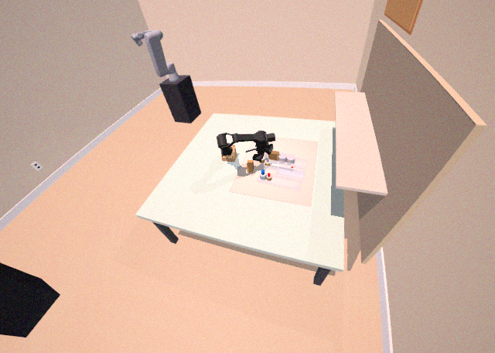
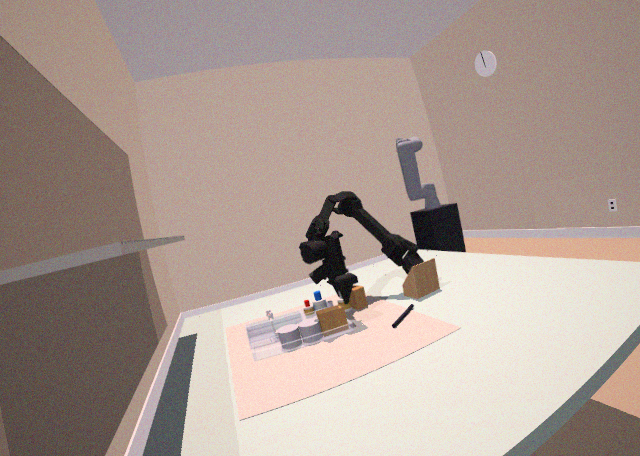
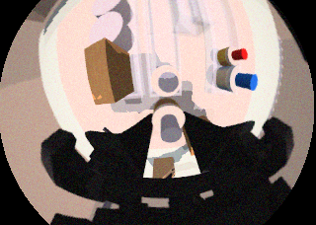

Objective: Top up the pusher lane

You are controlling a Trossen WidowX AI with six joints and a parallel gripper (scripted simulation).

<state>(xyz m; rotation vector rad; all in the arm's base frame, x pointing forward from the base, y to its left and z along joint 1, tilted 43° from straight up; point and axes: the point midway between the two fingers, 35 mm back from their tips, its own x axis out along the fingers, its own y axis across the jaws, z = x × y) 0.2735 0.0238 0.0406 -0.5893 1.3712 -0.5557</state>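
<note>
Now: gripper tip 80 mm to the right of the brown box, 70 mm short of it and 20 mm above it. Round my gripper tip: clear sprung lane: 200 mm ahead, 40 mm below, 30 mm to the right; then black pen: 150 mm to the left, 120 mm behind, 50 mm below.
</note>
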